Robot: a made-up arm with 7 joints.
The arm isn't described. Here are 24 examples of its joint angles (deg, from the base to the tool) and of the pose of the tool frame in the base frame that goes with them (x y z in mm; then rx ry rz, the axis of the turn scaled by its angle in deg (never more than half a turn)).
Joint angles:
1: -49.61 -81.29 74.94 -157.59 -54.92 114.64 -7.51
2: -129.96 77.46 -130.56 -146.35 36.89 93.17 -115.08
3: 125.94 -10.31 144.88 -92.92 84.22 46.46 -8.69
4: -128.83 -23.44 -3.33 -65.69 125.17 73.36 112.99
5: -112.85 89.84 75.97 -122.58 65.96 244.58 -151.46
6: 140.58 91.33 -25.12 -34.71 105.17 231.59 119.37
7: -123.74 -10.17 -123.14 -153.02 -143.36 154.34 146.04
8: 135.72 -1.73 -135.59 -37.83 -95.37 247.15 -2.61
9: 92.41 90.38 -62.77 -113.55 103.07 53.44 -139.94
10: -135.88 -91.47 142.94 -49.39 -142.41 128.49 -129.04
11: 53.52 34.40 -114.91 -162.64 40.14 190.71 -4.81
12: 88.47 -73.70 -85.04 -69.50 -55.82 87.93 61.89
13: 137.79 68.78 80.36 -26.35 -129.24 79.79 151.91
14: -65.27 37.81 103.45 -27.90 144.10 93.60 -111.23
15: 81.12 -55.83 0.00 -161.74 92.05 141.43 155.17
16: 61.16 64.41 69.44 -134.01 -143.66 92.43 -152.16
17: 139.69 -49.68 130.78 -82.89 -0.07 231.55 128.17
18: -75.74 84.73 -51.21 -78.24 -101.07 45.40 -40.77
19: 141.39 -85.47 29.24 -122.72 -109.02 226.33 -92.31
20: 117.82 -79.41 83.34 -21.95 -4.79 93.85 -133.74
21: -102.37 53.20 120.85 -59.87 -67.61 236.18 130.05
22: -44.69 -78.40 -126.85 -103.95 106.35 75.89 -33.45
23: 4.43 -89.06 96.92 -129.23 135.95 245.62 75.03
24: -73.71 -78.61 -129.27 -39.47 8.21 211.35 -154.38
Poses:
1: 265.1 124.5 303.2 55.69 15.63 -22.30
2: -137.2 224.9 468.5 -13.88 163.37 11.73
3: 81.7 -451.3 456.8 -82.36 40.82 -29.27
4: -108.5 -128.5 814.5 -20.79 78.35 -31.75
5: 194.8 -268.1 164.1 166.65 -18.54 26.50
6: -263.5 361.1 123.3 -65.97 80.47 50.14
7: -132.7 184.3 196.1 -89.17 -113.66 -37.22
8: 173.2 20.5 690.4 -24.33 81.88 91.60
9: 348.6 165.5 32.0 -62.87 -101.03 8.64
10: 448.2 195.2 -22.0 -89.99 17.72 -98.68
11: 105.3 -237.4 356.5 90.72 -92.56 37.17
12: 382.2 -390.5 409.3 -121.34 101.43 -0.28
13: -522.8 243.0 436.3 -125.16 0.78 -19.95
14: 305.3 -205.1 739.7 61.83 -12.67 -105.82
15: 87.8 180.5 422.4 48.84 -121.69 -106.63
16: -274.9 233.8 154.8 -116.88 -0.76 -8.22
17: 160.5 -421.8 354.0 -20.34 93.90 -126.52
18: -235.6 -451.8 92.8 6.75 11.50 168.80
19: -23.6 -220.3 508.3 -75.37 -73.06 94.39
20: 131.7 -572.8 388.7 -101.62 -36.60 120.70
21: 124.8 -263.3 626.9 0.13 -7.87 -73.84
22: -432.1 -83.1 60.9 36.23 12.22 -160.97
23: -139.4 259.8 256.0 -21.63 47.59 -39.65
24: -237.2 452.2 269.6 28.06 -114.86 -123.33
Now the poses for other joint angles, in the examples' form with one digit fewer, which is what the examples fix.
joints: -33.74 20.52 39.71 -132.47 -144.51 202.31 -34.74
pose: 270 64 254 -7.8 163.2 37.7
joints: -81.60 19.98 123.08 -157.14 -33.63 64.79 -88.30
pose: 193 172 225 -27.7 -130.8 107.3
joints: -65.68 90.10 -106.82 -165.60 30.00 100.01 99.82
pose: -248 1 340 -138.2 -37.9 -45.6
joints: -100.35 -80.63 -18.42 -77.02 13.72 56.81 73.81
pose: -73 271 706 -8.2 146.3 -93.7
